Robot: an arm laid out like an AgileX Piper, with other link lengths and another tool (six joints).
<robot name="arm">
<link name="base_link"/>
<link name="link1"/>
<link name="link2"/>
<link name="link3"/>
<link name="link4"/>
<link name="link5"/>
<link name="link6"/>
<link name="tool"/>
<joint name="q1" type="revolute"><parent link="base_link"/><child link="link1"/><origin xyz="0.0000 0.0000 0.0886" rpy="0.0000 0.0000 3.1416"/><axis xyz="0 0 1"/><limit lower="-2.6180" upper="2.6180"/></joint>
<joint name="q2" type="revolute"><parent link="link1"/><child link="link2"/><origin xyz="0.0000 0.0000 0.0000" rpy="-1.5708 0.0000 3.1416"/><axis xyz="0 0 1"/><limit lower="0.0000" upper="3.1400"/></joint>
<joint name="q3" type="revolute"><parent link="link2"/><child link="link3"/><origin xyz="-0.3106 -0.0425 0.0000" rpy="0.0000 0.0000 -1.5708"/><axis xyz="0 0 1"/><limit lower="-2.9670" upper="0.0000"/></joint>
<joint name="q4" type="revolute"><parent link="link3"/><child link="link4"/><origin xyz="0.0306 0.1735 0.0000" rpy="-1.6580 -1.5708 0.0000"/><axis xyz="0 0 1"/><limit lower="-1.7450" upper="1.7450"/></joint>
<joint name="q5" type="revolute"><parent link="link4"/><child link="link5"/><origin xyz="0.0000 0.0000 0.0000" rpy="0.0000 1.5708 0.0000"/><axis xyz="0 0 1"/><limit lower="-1.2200" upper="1.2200"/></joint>
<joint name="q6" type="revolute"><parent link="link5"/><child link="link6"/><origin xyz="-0.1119 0.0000 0.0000" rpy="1.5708 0.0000 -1.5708"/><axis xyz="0 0 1"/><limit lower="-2.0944" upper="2.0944"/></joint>
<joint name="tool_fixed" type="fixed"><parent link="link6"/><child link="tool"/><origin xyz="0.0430 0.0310 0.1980" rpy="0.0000 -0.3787 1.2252"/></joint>
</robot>
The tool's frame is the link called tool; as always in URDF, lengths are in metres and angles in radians.
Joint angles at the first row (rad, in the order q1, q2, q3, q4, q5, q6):
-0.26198, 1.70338, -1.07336, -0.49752, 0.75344, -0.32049
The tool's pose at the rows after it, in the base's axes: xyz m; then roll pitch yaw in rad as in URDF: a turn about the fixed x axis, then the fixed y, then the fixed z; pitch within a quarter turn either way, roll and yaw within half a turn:
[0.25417 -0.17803 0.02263 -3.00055 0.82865 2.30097]
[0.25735 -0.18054 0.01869 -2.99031 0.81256 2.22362]
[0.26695 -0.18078 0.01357 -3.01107 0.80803 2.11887]
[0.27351 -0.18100 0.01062 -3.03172 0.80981 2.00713]
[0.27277 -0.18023 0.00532 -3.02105 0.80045 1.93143]
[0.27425 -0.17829 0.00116 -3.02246 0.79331 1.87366]
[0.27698 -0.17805 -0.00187 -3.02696 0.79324 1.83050]
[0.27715 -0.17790 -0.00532 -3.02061 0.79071 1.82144]
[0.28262 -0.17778 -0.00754 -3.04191 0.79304 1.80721]
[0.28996 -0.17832 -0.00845 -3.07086 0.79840 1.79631]
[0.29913 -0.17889 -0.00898 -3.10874 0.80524 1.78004]
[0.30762 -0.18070 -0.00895 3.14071 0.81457 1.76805]
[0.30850 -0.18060 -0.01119 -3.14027 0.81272 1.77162]
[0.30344 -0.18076 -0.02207 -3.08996 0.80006 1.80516]
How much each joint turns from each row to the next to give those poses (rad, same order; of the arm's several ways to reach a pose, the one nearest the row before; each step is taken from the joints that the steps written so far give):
0.00029, 0.03055, -0.06414, 0.00545, 0.06079, 0.05362
-0.00002, 0.05623, -0.07266, 0.00125, 0.06393, 0.06437
0.00002, 0.05519, -0.07181, 0.00685, 0.04367, 0.07588
0.00083, 0.04155, -0.06129, 0.00079, 0.04599, 0.08645
0.00001, 0.03926, -0.04312, 0.00120, 0.04787, 0.06941
0.00000, 0.02722, -0.03094, 0.00673, 0.02836, 0.04628
0.00000, 0.02085, -0.02370, 0.00094, 0.01629, 0.03604
0.00000, 0.01321, -0.00487, -0.00098, 0.00275, 0.01413
-0.00002, 0.00457, 0.00005, 0.00093, -0.01821, 0.00670
-0.00001, 0.00088, -0.00006, 0.00002, -0.02385, -0.00003
0.00000, -0.00001, -0.00022, 0.00000, -0.02911, 0.00105
-0.00090, 0.00002, 0.00000, -0.00406, -0.02812, 0.00002
0.00001, 0.00641, -0.00003, 0.00001, -0.00474, -0.00001
0.00001, 0.03305, 0.00000, -0.00471, 0.00545, 0.00301

